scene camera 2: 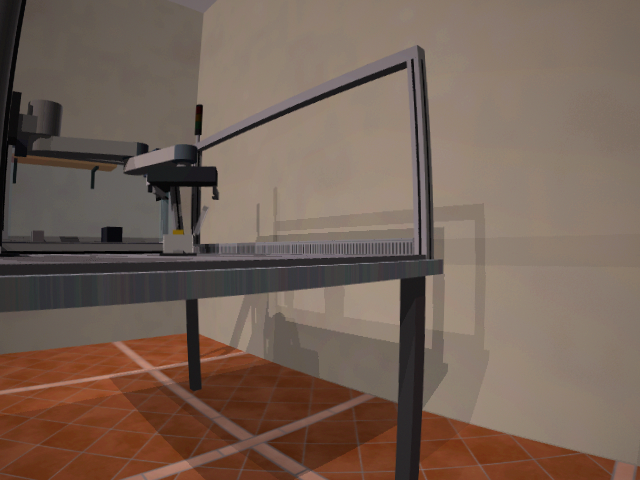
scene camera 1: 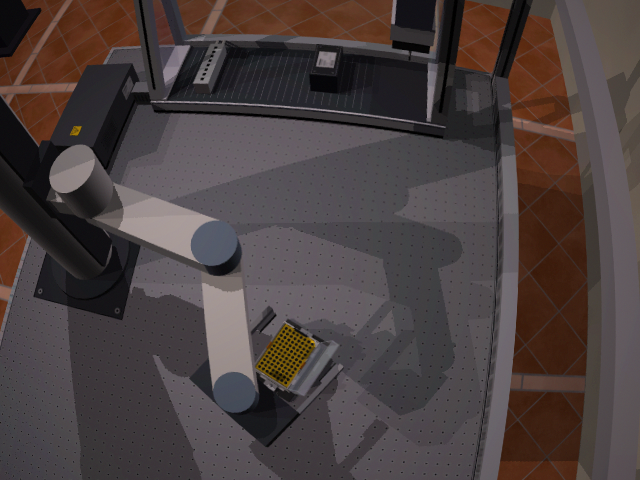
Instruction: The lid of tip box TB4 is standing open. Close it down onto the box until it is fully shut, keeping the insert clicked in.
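Frame: origin at the arm's base, x ahead, y left, z up, level; millimetres.
Seen in the pictures: gripper, fingertip midpoint: (scene camera 2: 190, 196) (scene camera 1: 306, 337); arm's base, link origin: (scene camera 1: 91, 255).
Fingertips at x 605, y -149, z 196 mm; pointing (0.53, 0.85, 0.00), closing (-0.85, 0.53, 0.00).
Offsets run from my fingertips to a thing's top centre. "spot": to the spot under its first point.
Tip box TB4 {dx -46, dy -15, dz -117 mm} (scene camera 1: 270, 384) (scene camera 2: 177, 243) is a pale box with a yellow perforated insert {dx -46, dy -15, dz -108 mm} (scene camera 1: 285, 355) (scene camera 2: 178, 231) seated in its top. Its translucent lid {dx +15, dy -42, dz -29 mm} (scene camera 1: 316, 367) (scene camera 2: 202, 220) stands open, tilted up and outward on the box's right side in both views. My gripper (scene camera 1: 305, 339) (scene camera 2: 186, 194) is open and empty, with its two fingers wide apart. In the scene camera 2 view, the fingers hang above the box and a little above the lid's upper edge. In the scene camera 1 view, they appear on either side of box and lid; the arm partly hides one finger.
A framed dark conveyor (scene camera 1: 268, 111) at the back bears a grey perforated bar {spot: dx -390, dy +696, dz -89 mm} (scene camera 1: 210, 67) and a black box {spot: dx -73, dy +691, dz -64 mm} (scene camera 1: 325, 68). A dark cabinet {spot: dx -697, dy +538, dz -68 mm} (scene camera 1: 95, 105) stands behind the arm base. A raised rail (scene camera 1: 508, 232) runs along the table's right edge.
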